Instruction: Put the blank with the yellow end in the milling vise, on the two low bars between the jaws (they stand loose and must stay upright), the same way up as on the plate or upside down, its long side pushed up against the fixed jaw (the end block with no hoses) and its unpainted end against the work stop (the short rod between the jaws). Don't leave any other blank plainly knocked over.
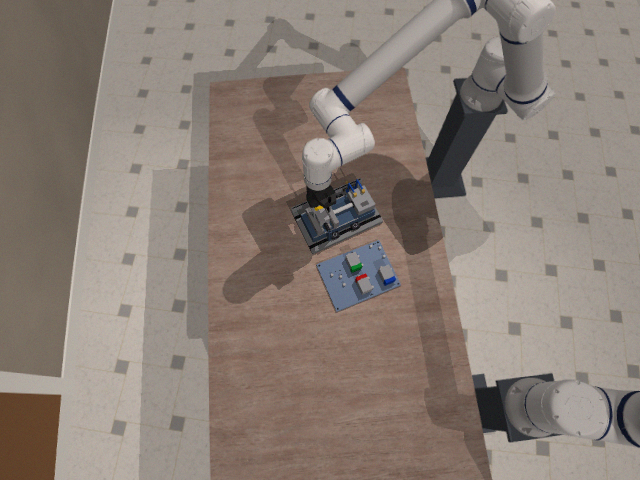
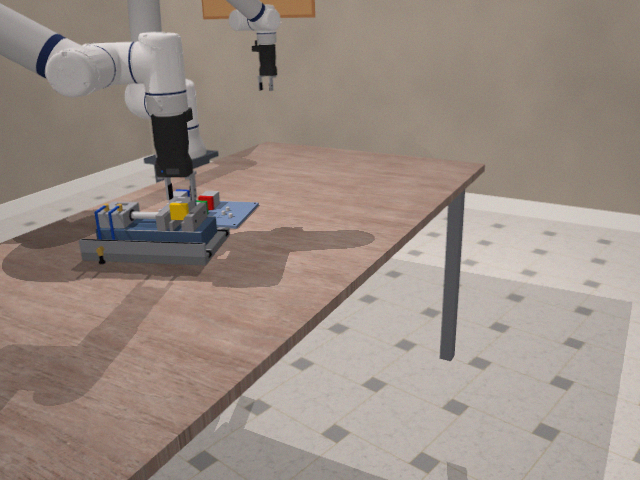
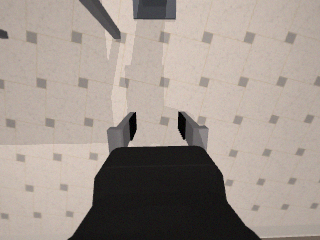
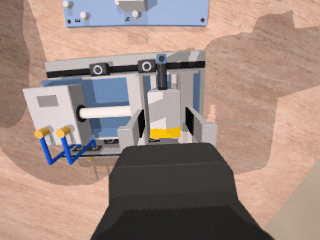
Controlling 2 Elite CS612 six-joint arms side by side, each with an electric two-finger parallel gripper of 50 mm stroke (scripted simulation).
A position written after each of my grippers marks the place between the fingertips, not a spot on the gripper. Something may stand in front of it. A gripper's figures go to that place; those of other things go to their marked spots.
Scene:
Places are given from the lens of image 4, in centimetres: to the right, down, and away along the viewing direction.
my right gripper (image 4: 164, 116): 1, 0, 16
yellow-ended blank (image 4: 164, 105): 1, -2, 16

